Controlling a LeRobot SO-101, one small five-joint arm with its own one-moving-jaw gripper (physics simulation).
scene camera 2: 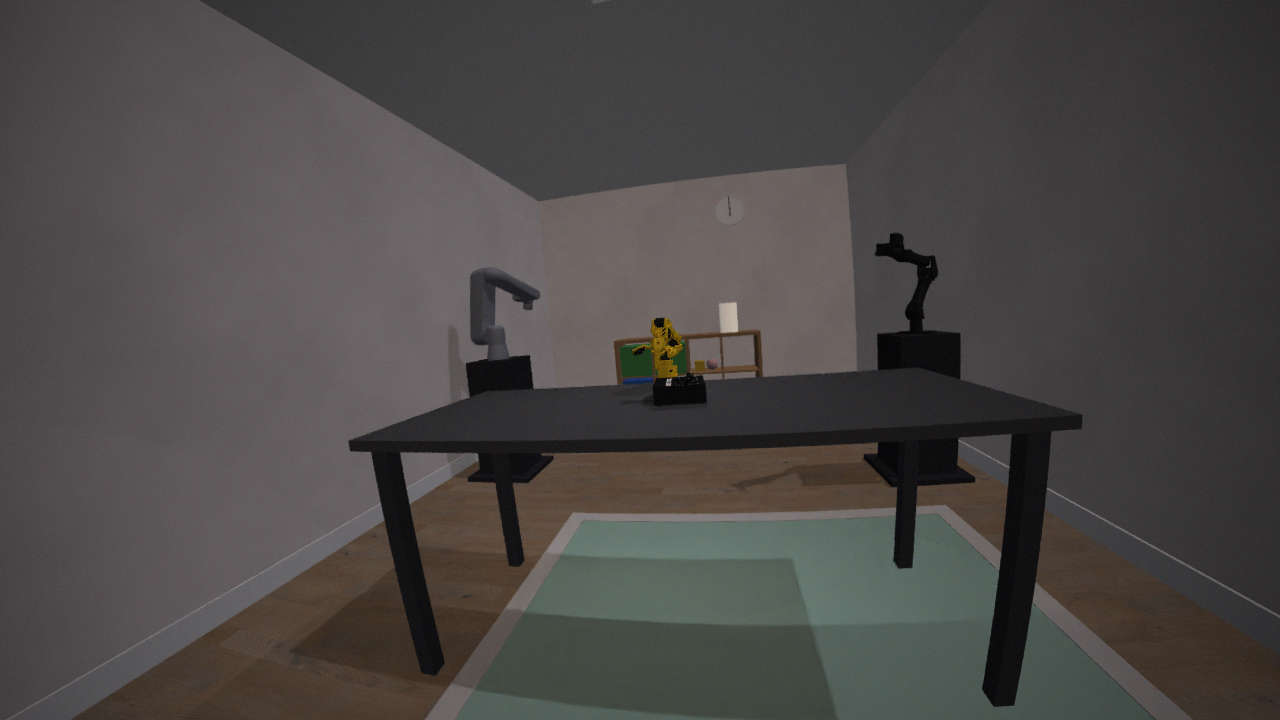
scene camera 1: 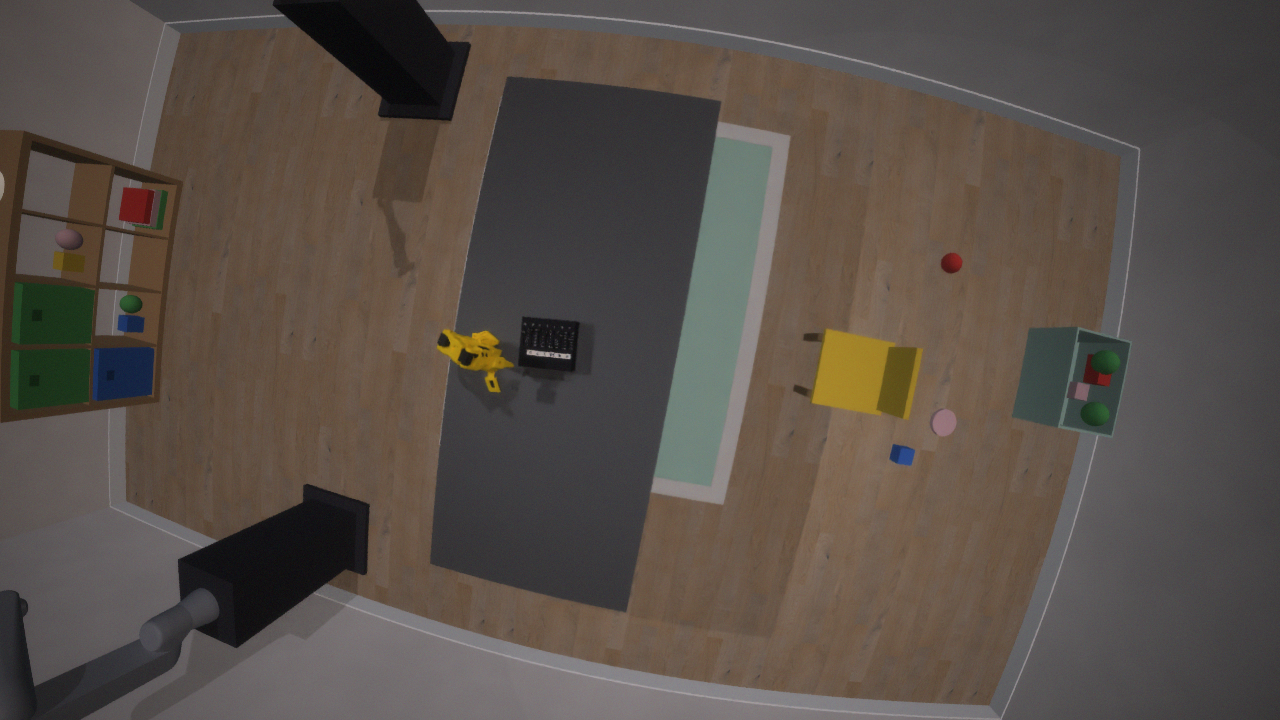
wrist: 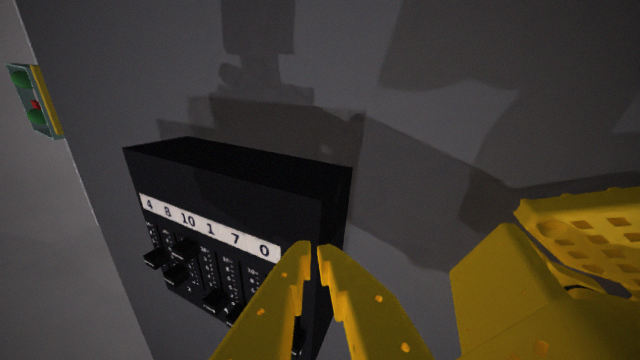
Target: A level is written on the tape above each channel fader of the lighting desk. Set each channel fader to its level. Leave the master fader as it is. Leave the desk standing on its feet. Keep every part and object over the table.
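Places are measured from the arm's base along level axes (x ahead, y left, z up), in millimetres.
Pixels of known places: hand at its tool point: (scene camera 2: pixel 656 368) (scene camera 1: pixel 511 365) (wrist: pixel 310 254); arm's base at its link origin: (scene camera 1: pixel 490 349) (wrist: pixel 544 262).
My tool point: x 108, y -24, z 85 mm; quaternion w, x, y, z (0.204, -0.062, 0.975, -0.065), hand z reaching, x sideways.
Note:
Ahead of a thing's pixels: the offset from my tool point to its top centre. Level surfaces: height alone.
The black lighting desk @(83 mm ahead, 77 mm left, 17 mm down) (scene camera 1: pixel 548 327) (scene camera 2: pixel 679 392) (wrist: pixel 240 182) stands on the table. Its white tape @(95 mm ahead, 48 mm left, 30 mm down) (wrist: pixel 223 234) reads 4, 8, 10, 1, 7, 0. In the wrist view the cap under 10 @(104 mm ahead, 71 mm left, 17 mm down) (wrist: pixel 185 250) sits nearest the tape. The cap under 4 @(146 mm ahead, 102 mm left, 17 mm down) (wrist: pixel 156 258) and the cap under 8 @(123 mm ahead, 109 mm left, 17 mm down) (wrist: pixel 175 274) sit farther down, and two more caps (wrist: pixel 215 301) (wrist: pixel 235 317) lie lower right. Another cap @(12 mm ahead, 100 mm left, 17 mm down) (wrist: pixel 299 339) is partly hidden by the jaws; its channel cannot be told. My gripper (wrist: pixel 314 246) (scene camera 1: pixel 512 364) is shut and empty, with its tips drawn over the tape's 0 end.
The dark table @(85 mm down) (scene camera 1: pixel 590 197) (scene camera 2: pixel 805 407) bears the desk and my yellow arm (scene camera 1: pixel 469 351) (scene camera 2: pixel 664 344). The desk's side wall rises right of its faders in the wrist view. A yellow chair (scene camera 1: pixel 850 371) and a green bin (scene camera 1: pixel 1042 374) stand on the floor beyond the table.

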